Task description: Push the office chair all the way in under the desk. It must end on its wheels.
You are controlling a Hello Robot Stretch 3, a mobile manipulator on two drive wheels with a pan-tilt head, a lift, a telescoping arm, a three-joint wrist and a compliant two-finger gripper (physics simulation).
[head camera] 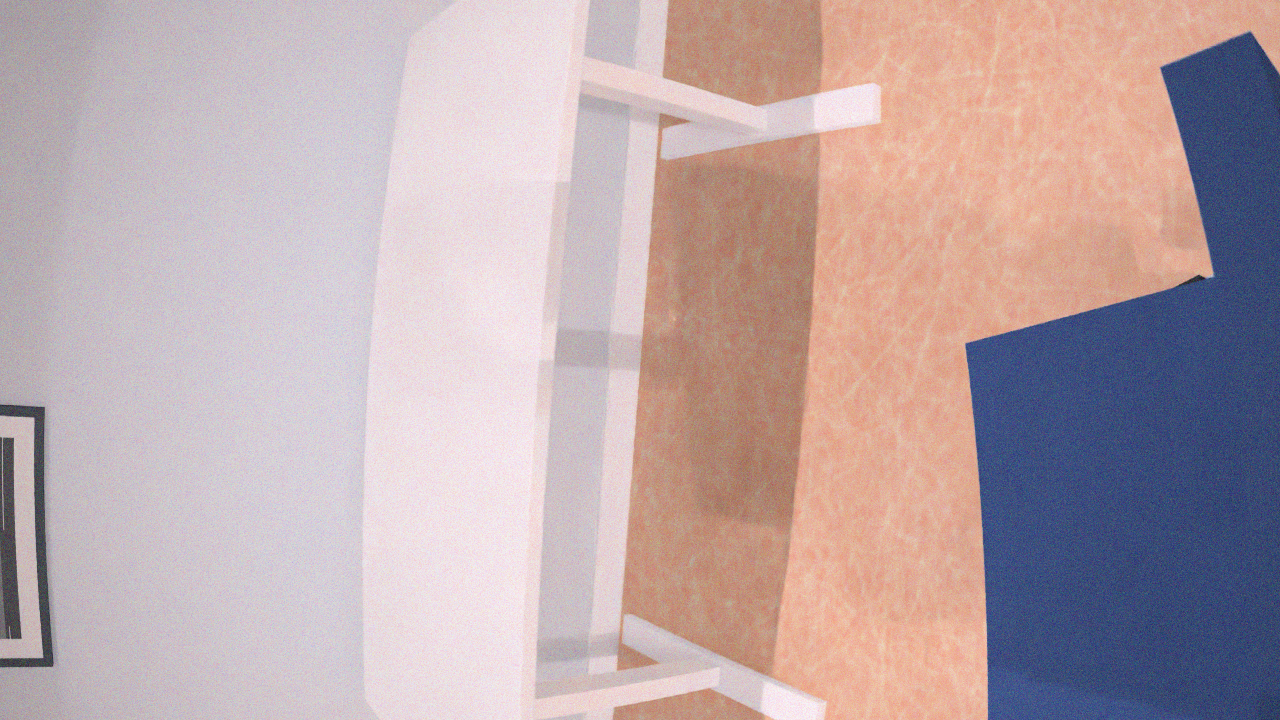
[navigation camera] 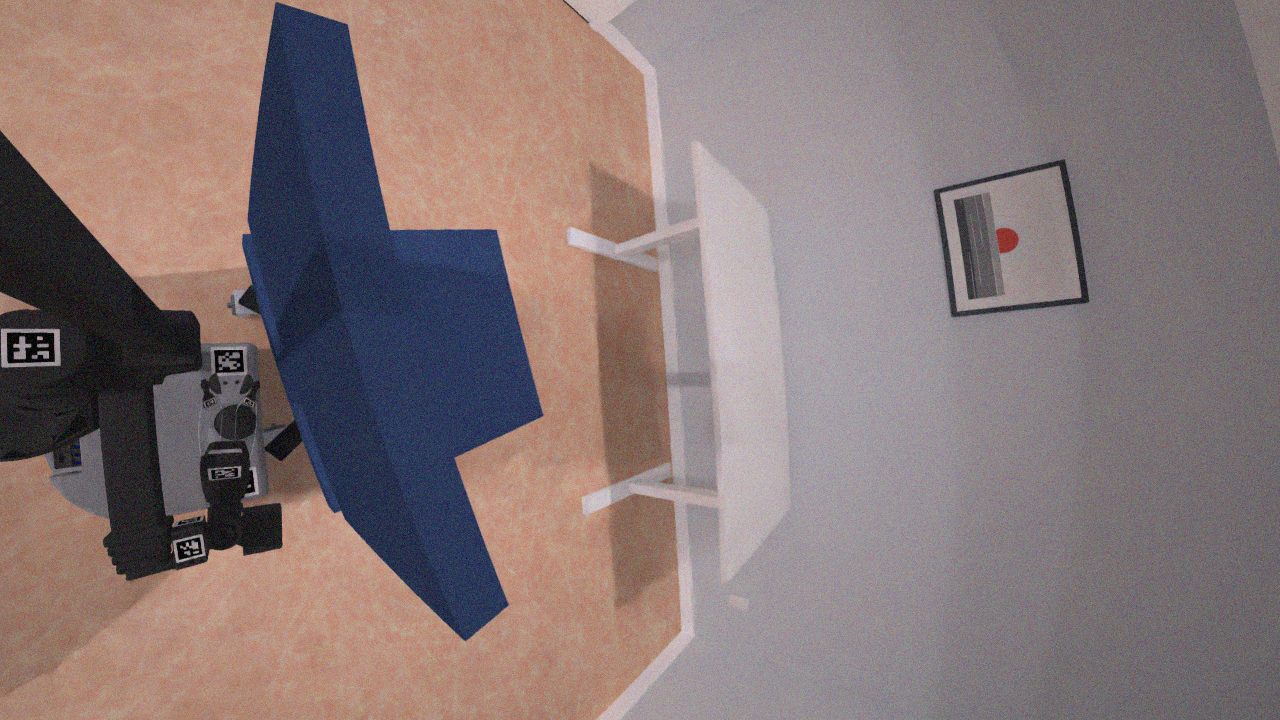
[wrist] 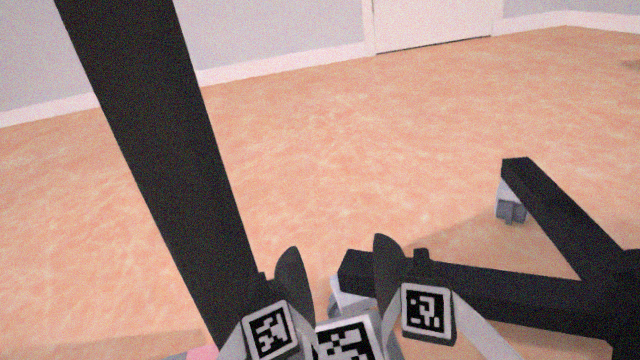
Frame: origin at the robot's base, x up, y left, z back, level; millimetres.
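Where they show: gripper, fingertip midpoint: (navigation camera: pixel 232 374) (wrist: pixel 339 267); robot's base, origin of the base link: (navigation camera: pixel 235 419).
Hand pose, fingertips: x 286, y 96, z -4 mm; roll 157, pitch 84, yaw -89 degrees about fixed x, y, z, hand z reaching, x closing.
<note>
Each offset is from my fingertips to the top centre of the thing. "spot": to the spot under its first point. Level surfaces: height alone.
The blue office chair {spot: dx +183, dy -1, dz -378 mm} (head camera: pixel 1118 501) (navigation camera: pixel 438 349) stands upright between me and the desk, its seat facing the desk at a slight angle. A strip of floor separates the seat from the white desk {dx +434 mm} (head camera: pixel 456 358) (navigation camera: pixel 747 358); no part of the seat is under the desktop. The chair's black base legs with grey casters {spot: dx -242, dy +283, dz -336 mm} (wrist: pixel 512 210) show at the right of the wrist view. My gripper (navigation camera: pixel 231 385) (wrist: pixel 339 267) is open and empty, folded above my base behind the backrest. The backrest hides part of the chair's base; whether it touches me cannot be told.
White desk feet (head camera: pixel 823 105) (navigation camera: pixel 613 497) reach out from both desk ends toward the chair. The desk stands along the grey wall (head camera: pixel 223 313) (navigation camera: pixel 868 447), where a framed picture (head camera: pixel 26 537) (navigation camera: pixel 1011 237) hangs. My mast (wrist: pixel 155 150) crosses the wrist view; a white door (wrist: pixel 430 22) is beyond.
</note>
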